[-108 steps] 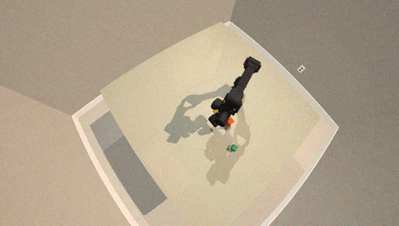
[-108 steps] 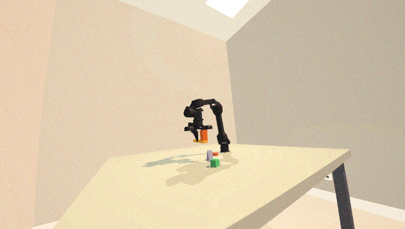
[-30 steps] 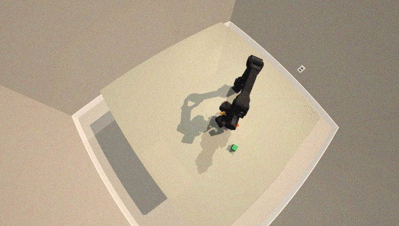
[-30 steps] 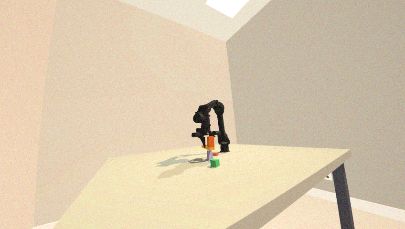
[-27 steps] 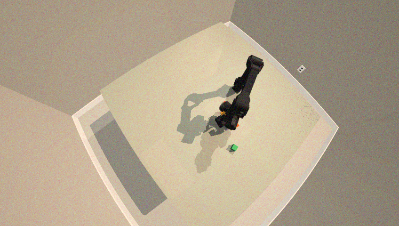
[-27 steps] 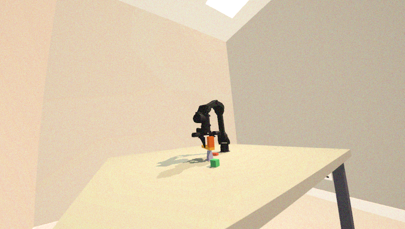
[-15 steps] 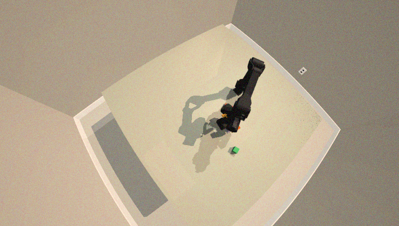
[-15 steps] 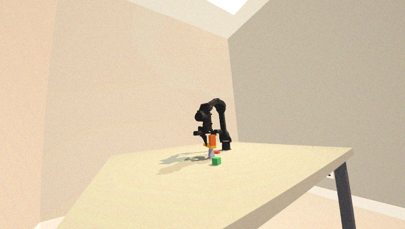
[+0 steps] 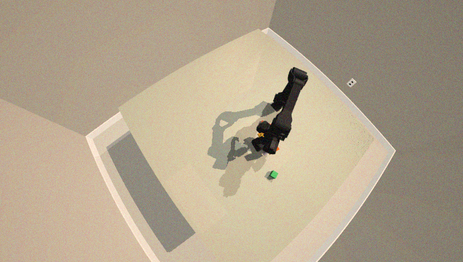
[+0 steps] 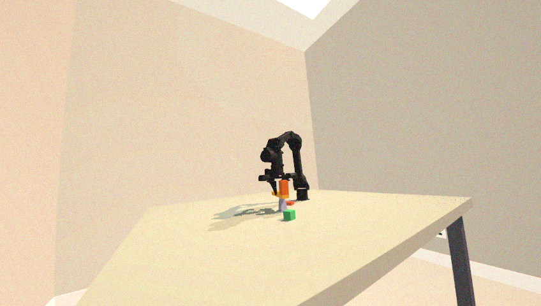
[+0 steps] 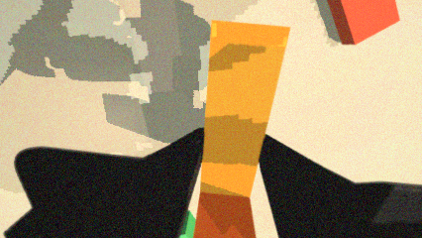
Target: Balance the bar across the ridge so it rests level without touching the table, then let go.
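Right now the flat red block is 100 mm behind my gripper tip, 80 mm to the right of it and 60 mm below it. The rest, counted from my gripper tip: green cube 170 mm to the left, 70 mm ahead, 60 mm below.
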